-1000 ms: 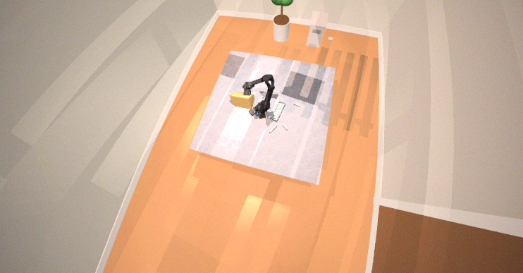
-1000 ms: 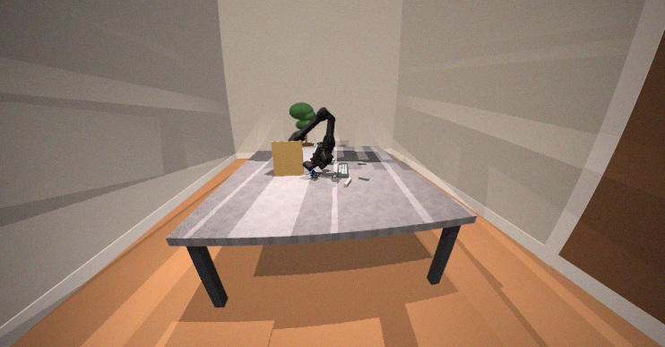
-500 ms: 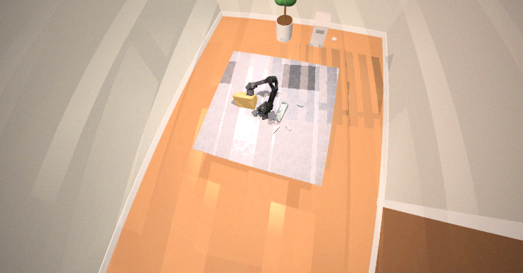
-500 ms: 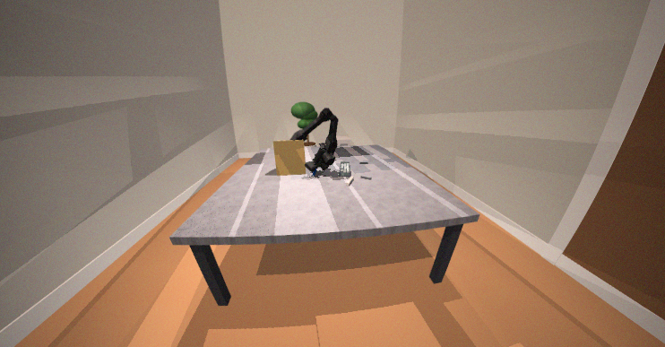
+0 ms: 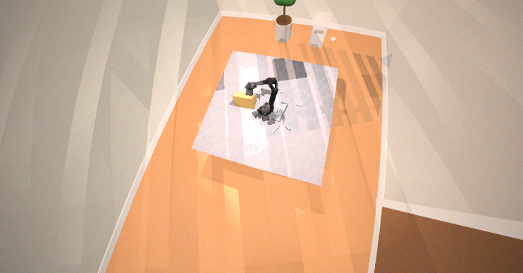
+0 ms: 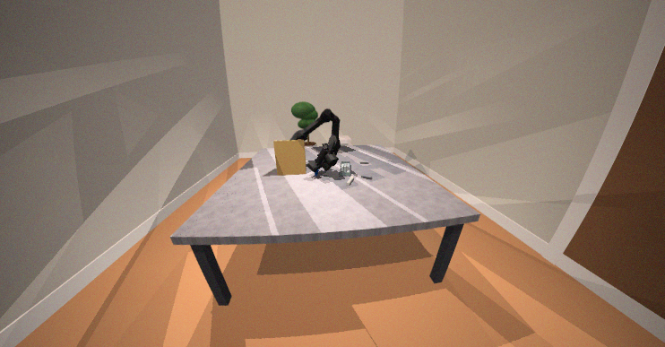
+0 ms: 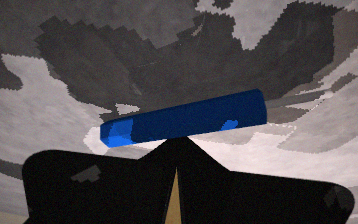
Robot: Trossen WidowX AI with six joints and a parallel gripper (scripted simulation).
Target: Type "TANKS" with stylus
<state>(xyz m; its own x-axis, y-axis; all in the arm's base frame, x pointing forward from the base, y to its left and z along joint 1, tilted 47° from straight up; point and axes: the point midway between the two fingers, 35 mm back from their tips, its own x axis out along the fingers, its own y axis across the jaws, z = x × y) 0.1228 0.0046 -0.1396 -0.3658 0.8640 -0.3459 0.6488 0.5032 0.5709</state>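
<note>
My gripper tip is now 70 mm to the left of the grey stylus tip. From my gripper tip the other things lie so: blue stylus (40 mm to the right, 10 mm ahead).
</note>
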